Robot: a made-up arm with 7 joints. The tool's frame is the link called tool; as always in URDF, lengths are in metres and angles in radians. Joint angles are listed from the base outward.
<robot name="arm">
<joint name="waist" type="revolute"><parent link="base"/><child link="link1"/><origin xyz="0 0 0.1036" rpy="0 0 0"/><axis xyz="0 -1 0"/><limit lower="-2.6" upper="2.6"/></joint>
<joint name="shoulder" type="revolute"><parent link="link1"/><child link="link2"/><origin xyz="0.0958 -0.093 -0.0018" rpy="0 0 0"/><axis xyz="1 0 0"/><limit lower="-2.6" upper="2.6"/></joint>
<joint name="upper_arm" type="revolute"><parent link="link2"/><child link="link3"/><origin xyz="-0.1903 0.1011 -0.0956" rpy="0 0 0"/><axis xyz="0 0 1"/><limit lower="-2.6" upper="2.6"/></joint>
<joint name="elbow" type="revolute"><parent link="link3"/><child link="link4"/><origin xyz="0.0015 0.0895 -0.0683" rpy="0 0 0"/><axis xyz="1 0 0"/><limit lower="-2.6" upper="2.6"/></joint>
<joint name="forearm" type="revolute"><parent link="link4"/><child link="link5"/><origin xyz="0.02 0.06 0.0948" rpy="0 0 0"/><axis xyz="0 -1 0"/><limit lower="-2.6" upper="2.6"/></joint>
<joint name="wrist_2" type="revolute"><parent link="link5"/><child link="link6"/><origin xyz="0.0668 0.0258 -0.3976" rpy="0 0 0"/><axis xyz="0 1 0"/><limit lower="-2.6" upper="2.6"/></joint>
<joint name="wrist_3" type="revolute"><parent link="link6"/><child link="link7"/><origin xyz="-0.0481 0.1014 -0.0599" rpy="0 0 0"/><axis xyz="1 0 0"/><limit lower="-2.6" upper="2.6"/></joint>
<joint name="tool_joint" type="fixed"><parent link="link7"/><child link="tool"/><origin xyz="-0.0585 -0.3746 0.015" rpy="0 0 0"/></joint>
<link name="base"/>
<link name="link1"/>
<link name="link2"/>
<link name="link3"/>
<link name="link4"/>
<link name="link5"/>
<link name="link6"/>
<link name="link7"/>
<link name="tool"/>
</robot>
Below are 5 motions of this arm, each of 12 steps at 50 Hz.
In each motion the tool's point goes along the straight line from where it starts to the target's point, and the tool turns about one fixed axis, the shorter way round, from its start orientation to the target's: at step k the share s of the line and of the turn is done. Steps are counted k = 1, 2, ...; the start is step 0. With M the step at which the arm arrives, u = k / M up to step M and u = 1 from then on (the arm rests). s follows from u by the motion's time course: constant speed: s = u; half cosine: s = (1 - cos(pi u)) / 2; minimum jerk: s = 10 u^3 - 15 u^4 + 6 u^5.
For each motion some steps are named. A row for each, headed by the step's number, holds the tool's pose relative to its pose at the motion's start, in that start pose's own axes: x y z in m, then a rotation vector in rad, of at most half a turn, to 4 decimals.
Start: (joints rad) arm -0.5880 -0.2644 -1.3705 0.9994 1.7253 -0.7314 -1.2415
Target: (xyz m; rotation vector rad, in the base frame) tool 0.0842 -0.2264 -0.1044 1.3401 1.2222 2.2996
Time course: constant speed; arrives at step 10
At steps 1, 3, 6, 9, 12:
1: 0.0012 -0.0057 0.0026 -0.0088 0.0150 0.0173
3: 0.0035 -0.0170 0.0077 -0.0264 0.0451 0.0520
6: 0.0071 -0.0339 0.0153 -0.0528 0.0902 0.1040
9: 0.0106 -0.0509 0.0230 -0.0791 0.1353 0.1560
12: 0.0118 -0.0565 0.0255 -0.0879 0.1504 0.1733

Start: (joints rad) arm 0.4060 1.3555 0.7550 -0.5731 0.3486 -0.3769 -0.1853
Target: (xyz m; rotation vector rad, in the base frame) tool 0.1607 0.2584 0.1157 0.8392 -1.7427 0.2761
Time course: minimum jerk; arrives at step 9
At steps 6, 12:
6: -0.0088 0.0165 -0.0114 0.0803 -0.0397 0.0119
12: -0.0112 0.0209 -0.0145 0.1016 -0.0502 0.0151

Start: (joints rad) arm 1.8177 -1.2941 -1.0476 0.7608 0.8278 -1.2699 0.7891
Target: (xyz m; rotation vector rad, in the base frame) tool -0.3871 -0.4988 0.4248 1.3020 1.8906 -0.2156
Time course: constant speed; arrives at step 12
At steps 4, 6, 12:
4: -0.0316 0.0270 0.0005 0.0753 0.0825 -0.0579
6: -0.0475 0.0405 0.0008 0.1130 0.1238 -0.0868
12: -0.0949 0.0811 0.0016 0.2260 0.2476 -0.1736

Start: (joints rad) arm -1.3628 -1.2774 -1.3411 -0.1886 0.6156 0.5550 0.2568
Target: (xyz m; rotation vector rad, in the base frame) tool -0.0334 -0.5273 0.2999 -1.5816 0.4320 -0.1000
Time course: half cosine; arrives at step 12
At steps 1, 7, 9, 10, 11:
1: 0.0000 0.0000 0.0008 -0.0031 0.0021 0.0027
7: 0.0007 -0.0015 0.0313 -0.1159 0.0785 0.1002
9: 0.0009 -0.0021 0.0424 -0.1572 0.1064 0.1358
10: 0.0010 -0.0023 0.0464 -0.1719 0.1163 0.1485
11: 0.0011 -0.0024 0.0488 -0.1811 0.1225 0.1564

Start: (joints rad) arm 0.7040 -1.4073 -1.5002 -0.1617 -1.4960 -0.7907 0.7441
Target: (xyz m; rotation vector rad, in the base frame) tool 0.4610 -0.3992 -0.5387 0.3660 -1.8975 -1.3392
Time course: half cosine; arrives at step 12
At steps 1, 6, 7, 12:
1: 0.0015 0.0009 -0.0022 0.0031 -0.0042 -0.0007
6: 0.0432 0.0258 -0.0652 0.0899 -0.1223 -0.0215
7: 0.0543 0.0325 -0.0820 0.1131 -0.1540 -0.0270
12: 0.0863 0.0516 -0.1303 0.1798 -0.2447 -0.0430

